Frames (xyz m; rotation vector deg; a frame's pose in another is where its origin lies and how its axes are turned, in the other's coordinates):
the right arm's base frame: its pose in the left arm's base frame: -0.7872 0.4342 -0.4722 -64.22 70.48 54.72
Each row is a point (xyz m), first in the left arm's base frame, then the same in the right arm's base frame.
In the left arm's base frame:
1: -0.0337 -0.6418 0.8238
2: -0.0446 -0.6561 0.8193
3: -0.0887 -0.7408 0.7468
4: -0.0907 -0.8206 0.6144
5: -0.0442 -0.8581 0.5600
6: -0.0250 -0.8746 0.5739
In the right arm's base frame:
1: -1.1616 -1.1143 -0.9023
2: -1.1579 -1.1062 -0.9186
3: -1.0882 -1.0724 -1.0101
4: -0.9543 -1.0712 -1.0873
5: -0.8936 -1.1176 -1.1136
6: -0.9046 -1.1413 -1.1257

